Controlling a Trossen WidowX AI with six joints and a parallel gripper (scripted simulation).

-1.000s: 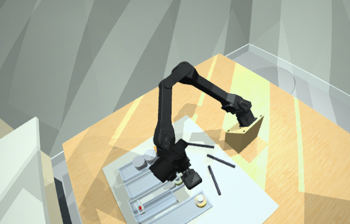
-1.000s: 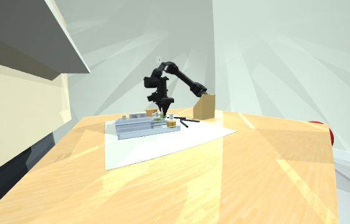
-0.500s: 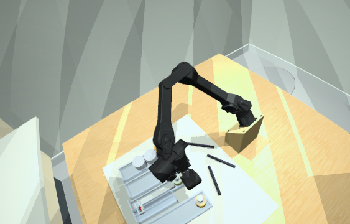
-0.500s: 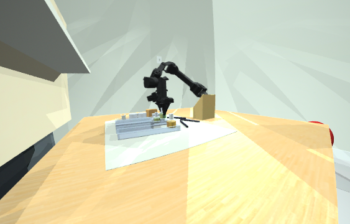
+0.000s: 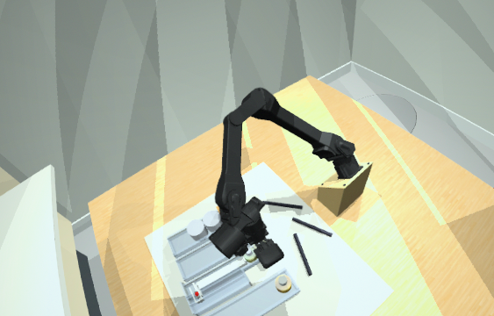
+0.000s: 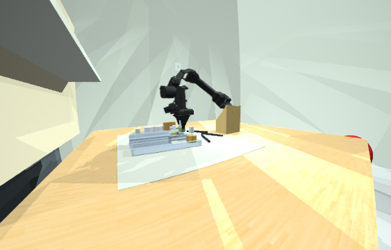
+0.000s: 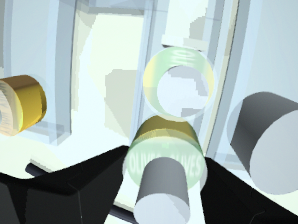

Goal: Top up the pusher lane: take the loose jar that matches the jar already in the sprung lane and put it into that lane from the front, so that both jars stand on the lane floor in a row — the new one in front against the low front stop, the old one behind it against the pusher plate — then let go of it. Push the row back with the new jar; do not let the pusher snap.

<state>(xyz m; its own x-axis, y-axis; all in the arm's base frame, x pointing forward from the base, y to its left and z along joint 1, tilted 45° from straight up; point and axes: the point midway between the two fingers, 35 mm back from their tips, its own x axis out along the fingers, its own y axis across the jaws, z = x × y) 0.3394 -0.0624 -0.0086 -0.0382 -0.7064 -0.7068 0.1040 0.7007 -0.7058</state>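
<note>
The grey lane rack lies 15 cm ahead of my gripper tip, 4 cm below it and 1 cm to the left of it. From my gripper tip the other things lie so: red-marked part 23 cm ahead, 1 cm to the left, 1 cm above; brown block 17 cm to the right, 2 cm below.
</note>
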